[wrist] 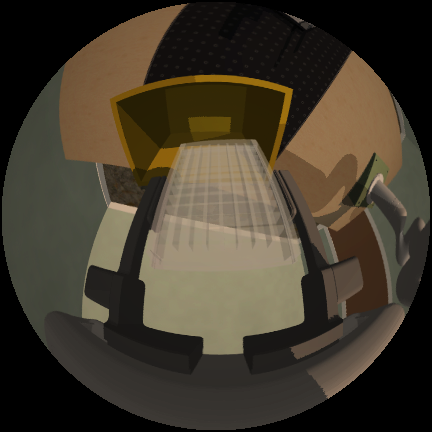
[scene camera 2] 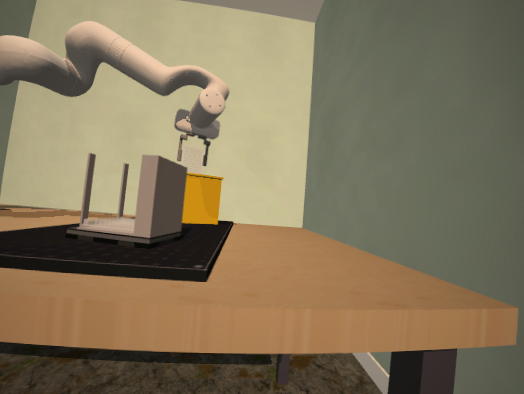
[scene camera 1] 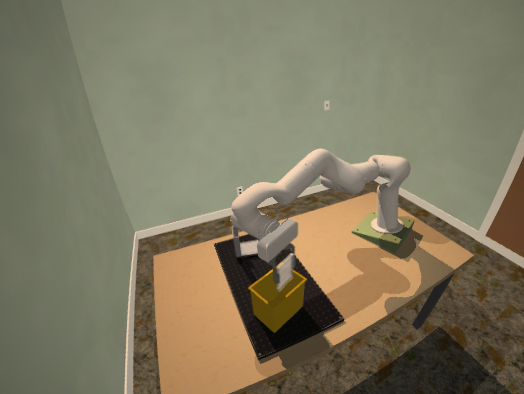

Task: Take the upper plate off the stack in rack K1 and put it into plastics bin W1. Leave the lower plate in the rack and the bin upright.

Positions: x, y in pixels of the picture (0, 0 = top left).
my gripper: wrist; scene camera 2; scene camera 1 285, 274
same spot on my gripper: (wrist: 325, 285) = (scene camera 2: 187, 137)
